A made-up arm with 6 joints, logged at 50 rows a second.
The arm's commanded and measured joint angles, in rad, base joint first. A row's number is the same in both.
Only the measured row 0 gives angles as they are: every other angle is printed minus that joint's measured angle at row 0.
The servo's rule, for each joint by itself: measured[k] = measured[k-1] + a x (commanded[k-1-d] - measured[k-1]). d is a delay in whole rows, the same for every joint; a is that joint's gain. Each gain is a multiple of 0.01, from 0.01 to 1. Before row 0 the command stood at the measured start. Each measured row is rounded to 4 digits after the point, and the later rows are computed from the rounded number. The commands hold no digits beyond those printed.
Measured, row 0:
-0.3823, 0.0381, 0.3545, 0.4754, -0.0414, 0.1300
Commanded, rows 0 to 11:
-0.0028, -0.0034, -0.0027, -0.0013, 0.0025, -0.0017
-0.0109, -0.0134, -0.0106, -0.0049, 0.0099, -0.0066
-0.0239, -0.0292, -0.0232, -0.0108, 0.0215, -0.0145
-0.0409, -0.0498, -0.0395, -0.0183, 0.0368, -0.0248
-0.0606, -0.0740, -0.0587, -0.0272, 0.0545, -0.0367
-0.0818, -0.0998, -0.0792, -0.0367, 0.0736, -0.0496
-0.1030, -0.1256, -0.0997, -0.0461, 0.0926, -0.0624
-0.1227, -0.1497, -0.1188, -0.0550, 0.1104, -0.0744
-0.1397, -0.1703, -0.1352, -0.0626, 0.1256, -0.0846
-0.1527, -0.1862, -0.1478, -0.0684, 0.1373, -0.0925
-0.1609, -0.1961, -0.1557, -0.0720, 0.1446, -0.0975
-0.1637, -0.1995, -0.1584, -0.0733, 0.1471, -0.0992
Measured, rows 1 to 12:
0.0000, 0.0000, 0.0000, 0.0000, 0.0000, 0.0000
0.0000, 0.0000, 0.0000, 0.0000, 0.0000, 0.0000
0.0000, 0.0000, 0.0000, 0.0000, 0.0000, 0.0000
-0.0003, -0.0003, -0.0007, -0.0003, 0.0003, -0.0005
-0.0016, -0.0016, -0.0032, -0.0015, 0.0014, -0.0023
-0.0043, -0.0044, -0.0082, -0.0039, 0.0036, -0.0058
-0.0087, -0.0089, -0.0160, -0.0076, 0.0073, -0.0113
-0.0149, -0.0154, -0.0267, -0.0127, 0.0125, -0.0187
-0.0229, -0.0238, -0.0398, -0.0189, 0.0192, -0.0277
-0.0325, -0.0340, -0.0548, -0.0260, 0.0273, -0.0378
-0.0433, -0.0456, -0.0708, -0.0335, 0.0364, -0.0484
-0.0549, -0.0581, -0.0869, -0.0411, 0.0462, -0.0589
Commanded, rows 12 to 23:
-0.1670, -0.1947, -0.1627, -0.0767, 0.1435, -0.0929
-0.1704, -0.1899, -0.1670, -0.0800, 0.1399, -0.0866
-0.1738, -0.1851, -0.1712, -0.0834, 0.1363, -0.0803
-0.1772, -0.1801, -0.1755, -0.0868, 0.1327, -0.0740
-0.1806, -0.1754, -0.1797, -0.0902, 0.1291, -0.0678
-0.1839, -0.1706, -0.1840, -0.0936, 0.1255, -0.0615
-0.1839, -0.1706, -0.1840, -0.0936, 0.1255, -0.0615
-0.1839, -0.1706, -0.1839, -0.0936, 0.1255, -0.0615
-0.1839, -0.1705, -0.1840, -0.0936, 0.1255, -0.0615
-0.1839, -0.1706, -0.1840, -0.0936, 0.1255, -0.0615
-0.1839, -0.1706, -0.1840, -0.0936, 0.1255, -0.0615
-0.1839, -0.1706, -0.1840, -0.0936, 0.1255, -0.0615
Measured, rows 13 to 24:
-0.0666, -0.0709, -0.1021, -0.0482, 0.0562, -0.0686
-0.0779, -0.0834, -0.1155, -0.0544, 0.0659, -0.0770
-0.0882, -0.0950, -0.1262, -0.0593, 0.0748, -0.0834
-0.0977, -0.1050, -0.1353, -0.0638, 0.0824, -0.0862
-0.1064, -0.1135, -0.1432, -0.0680, 0.0887, -0.0863
-0.1145, -0.1207, -0.1502, -0.0720, 0.0939, -0.0846
-0.1220, -0.1266, -0.1565, -0.0758, 0.0982, -0.0815
-0.1290, -0.1315, -0.1623, -0.0795, 0.1016, -0.0775
-0.1356, -0.1354, -0.1677, -0.0832, 0.1042, -0.0729
-0.1414, -0.1389, -0.1718, -0.0859, 0.1065, -0.0696
-0.1465, -0.1421, -0.1748, -0.0879, 0.1086, -0.0673
-0.1510, -0.1449, -0.1771, -0.0894, 0.1105, -0.0656

